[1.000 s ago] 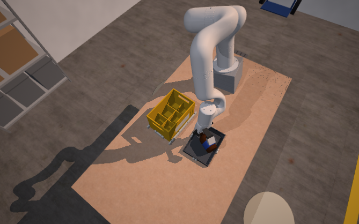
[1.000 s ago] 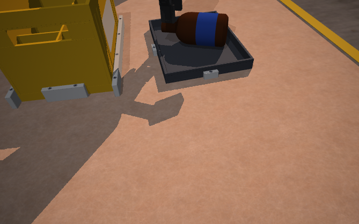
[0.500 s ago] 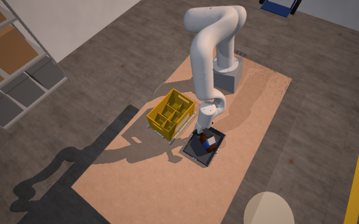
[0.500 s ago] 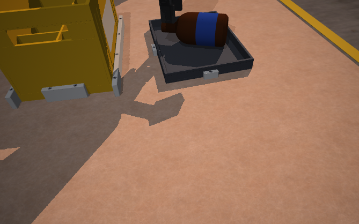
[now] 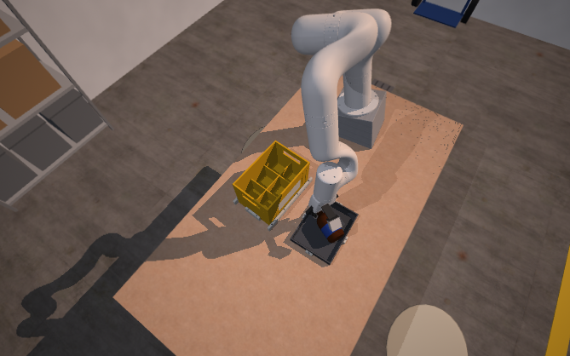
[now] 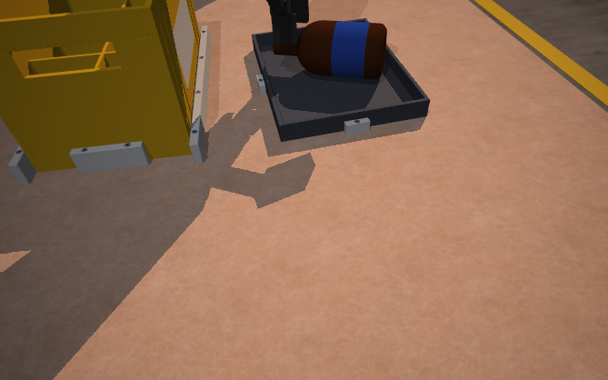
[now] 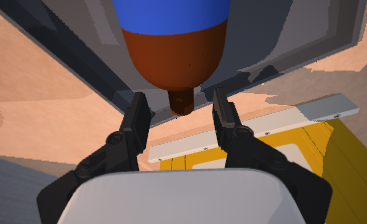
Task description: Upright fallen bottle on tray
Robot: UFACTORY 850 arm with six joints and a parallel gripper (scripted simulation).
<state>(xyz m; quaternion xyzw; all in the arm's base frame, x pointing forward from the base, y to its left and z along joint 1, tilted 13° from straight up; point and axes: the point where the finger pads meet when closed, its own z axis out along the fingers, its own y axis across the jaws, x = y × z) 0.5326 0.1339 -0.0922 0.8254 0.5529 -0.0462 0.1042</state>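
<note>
Right now my hand is 50 mm to the right of the brown bottle, 40 mm above it and 20 mm short of it. From my hand the other things lie so: dark tray: 70 mm below, 50 mm to the left, 30 mm ahead; then yellow crate: 230 mm to the right, 20 mm ahead.
</note>
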